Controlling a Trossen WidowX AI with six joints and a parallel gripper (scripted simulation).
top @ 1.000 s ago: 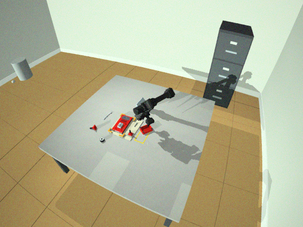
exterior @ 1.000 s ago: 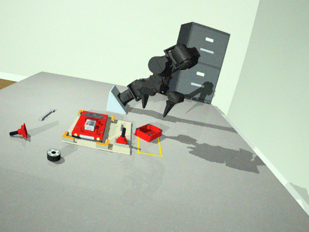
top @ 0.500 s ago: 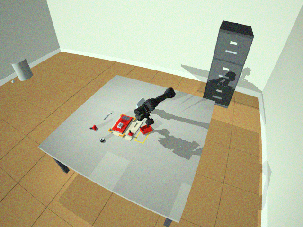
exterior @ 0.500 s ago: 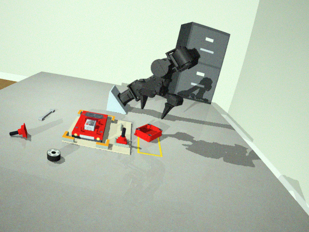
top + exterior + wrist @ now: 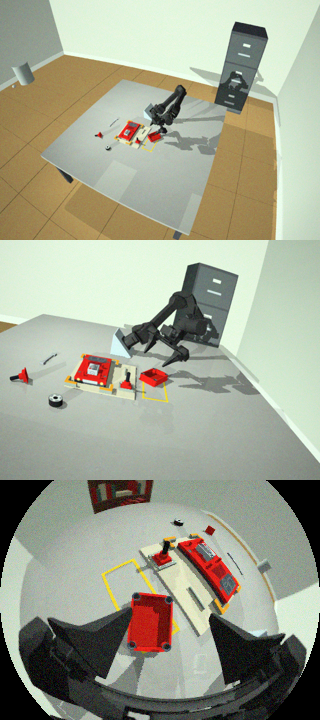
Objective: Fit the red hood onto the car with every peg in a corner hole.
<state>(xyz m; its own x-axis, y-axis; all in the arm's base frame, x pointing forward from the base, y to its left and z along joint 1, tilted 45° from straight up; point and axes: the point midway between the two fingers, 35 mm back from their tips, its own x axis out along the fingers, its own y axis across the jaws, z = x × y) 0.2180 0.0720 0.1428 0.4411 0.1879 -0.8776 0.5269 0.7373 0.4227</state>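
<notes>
Now: the red hood 70 mm below my gripper tip and 20 mm to the left of it. Also, from my gripper tip: black post: 120 mm ahead, 70 mm to the right, 40 mm below; then black wheel: 300 mm ahead, 240 mm to the right, 70 mm below; then white engine block: 190 mm to the right, 100 mm ahead, 50 mm below.
</notes>
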